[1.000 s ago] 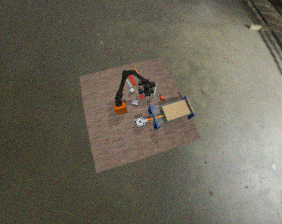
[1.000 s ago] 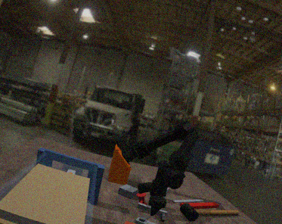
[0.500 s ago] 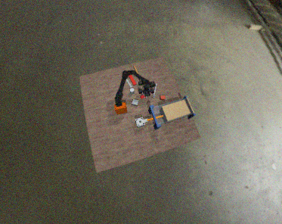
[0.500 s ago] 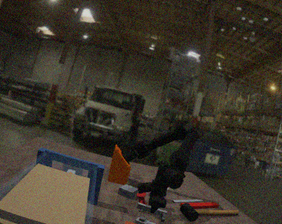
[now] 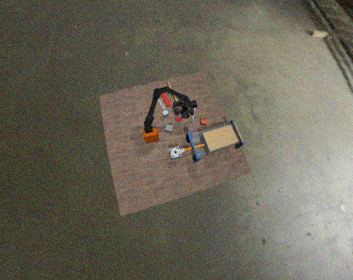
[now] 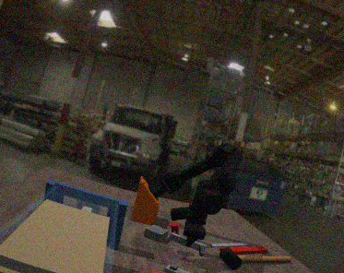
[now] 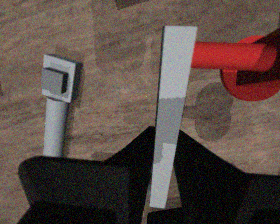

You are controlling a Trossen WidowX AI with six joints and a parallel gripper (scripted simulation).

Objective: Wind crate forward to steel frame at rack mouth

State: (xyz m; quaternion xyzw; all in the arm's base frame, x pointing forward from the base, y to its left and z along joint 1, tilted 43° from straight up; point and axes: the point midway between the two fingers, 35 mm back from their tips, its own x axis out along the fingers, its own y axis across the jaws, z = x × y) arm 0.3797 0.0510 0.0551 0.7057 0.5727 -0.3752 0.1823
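My gripper tip is 5 cm past the red knob, 4 cm to the left of it and 2 cm below it. Also, from my gripper tip: grey block 17 cm behind, 6 cm to the right, 4 cm below; thin grey bar 26 cm to the left, 16 cm behind, 6 cm below; winch handle 1 cm to the right, 1 cm behind, 1 cm above.
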